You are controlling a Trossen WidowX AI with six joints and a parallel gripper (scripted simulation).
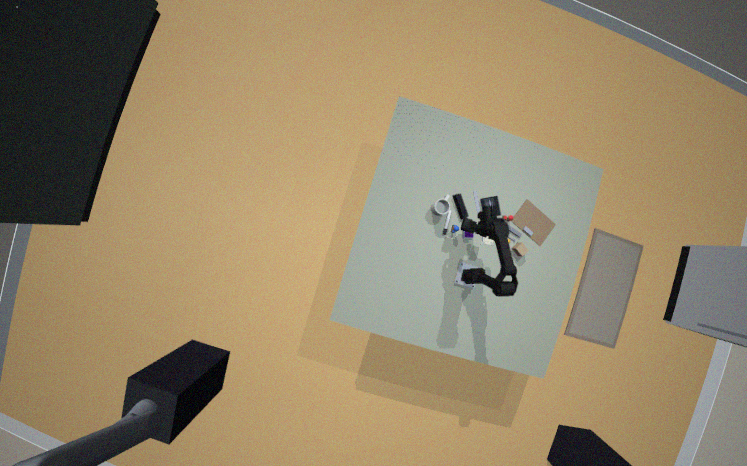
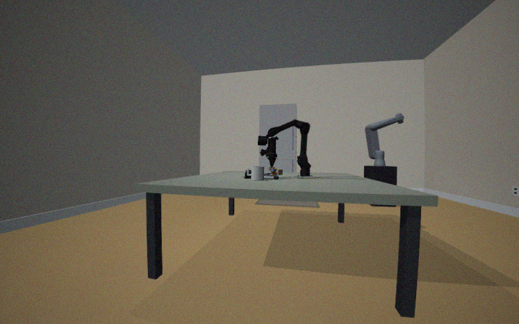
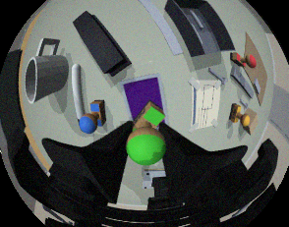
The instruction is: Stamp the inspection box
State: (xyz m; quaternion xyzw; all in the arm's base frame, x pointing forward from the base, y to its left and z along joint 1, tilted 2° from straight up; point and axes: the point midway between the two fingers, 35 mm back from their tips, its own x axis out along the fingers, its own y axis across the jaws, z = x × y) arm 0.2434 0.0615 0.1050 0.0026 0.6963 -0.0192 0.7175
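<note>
The white card is 120 mm to the right of my gripper tip and 80 mm below it. The rest, counted from my gripper tip: green-knobbed stamp: right at my gripper tip; then blue-knobbed stamp: 20 mm behind, 80 mm to the left, 60 mm below; then purple ink pad: 70 mm below.
</note>
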